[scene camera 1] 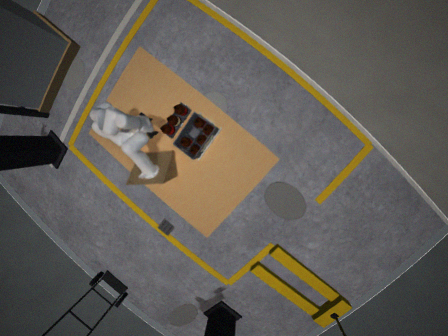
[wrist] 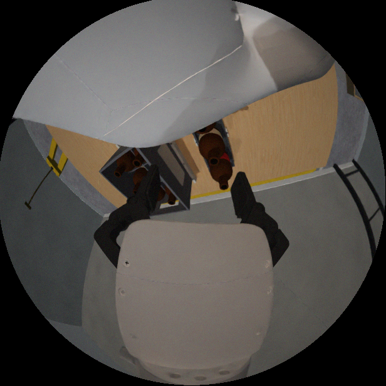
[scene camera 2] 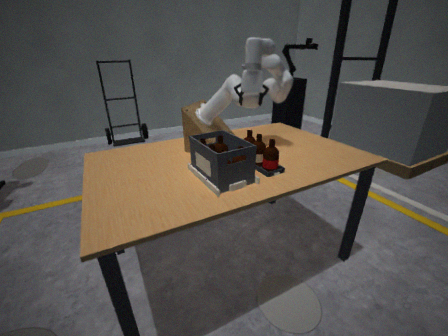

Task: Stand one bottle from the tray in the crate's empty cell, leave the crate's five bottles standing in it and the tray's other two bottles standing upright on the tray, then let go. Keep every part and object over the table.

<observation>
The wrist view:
gripper: 197,176
cream-label bottle: 211,146
</observation>
